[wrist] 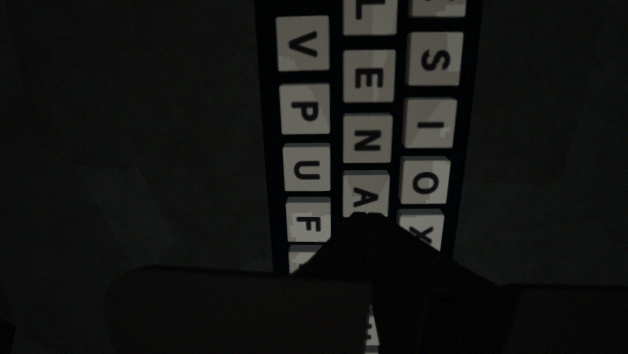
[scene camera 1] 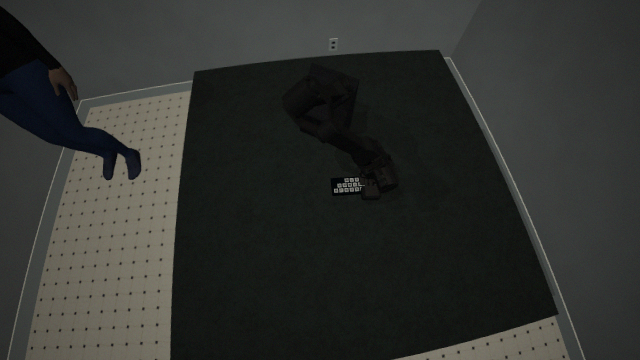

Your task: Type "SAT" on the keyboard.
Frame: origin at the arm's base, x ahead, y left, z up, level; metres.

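Seen in the pictures: gripper, between the fingertips: (wrist: 365, 226) (scene camera 1: 364, 182); arm's base, origin of its link: (scene camera 1: 341, 88).
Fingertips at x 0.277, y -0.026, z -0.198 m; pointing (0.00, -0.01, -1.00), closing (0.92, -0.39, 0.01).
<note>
Pixels of each thing's top centre, then the offset from my fingertips to it. Level surfaces: height alone.
- black keyboard, centre of its top: (wrist: 363, 259) (scene camera 1: 358, 184) 0.005 m back, 0.017 m right, 0.009 m down
- S key, centre of its top: (wrist: 435, 59) 0.036 m ahead, 0.039 m left, 0.009 m down
- N key, centre of its top: (wrist: 367, 140) 0.009 m ahead, 0.023 m left, 0.009 m down
- O key, centre of its top: (wrist: 425, 183) 0.022 m ahead, 0.003 m left, 0.009 m down
- partly hidden X key, centre of its top: (wrist: 420, 235) 0.016 m ahead, 0.015 m right, 0.009 m down
- F key, centre of its top: (wrist: 308, 223) 0.018 m back, 0.003 m left, 0.009 m down
- dark table, height of its surface: 0.026 m down
The black keyboard (scene camera 1: 336, 181) (wrist: 300, 6) has white letter keys, and the arm covers its right part in the scene view. In the wrist view the A key (wrist: 366, 194) is in the middle column, with its lower edge hidden behind the fingertips. The S key (wrist: 435, 60) is in the right column, farther up. No T key can be made out. My dark gripper (scene camera 1: 363, 186) (wrist: 365, 226) is shut and empty, with its tips at the lower edge of the A key. Whether they touch it cannot be told.
The N key (wrist: 367, 139) is above A, the O key (wrist: 425, 181) and partly hidden X key (wrist: 422, 231) to the right, and the F key (wrist: 308, 221) to the left. The dark table (scene camera 1: 300, 270) lies around the keyboard. A person (scene camera 1: 45, 110) is at the far left, beside the table.
</note>
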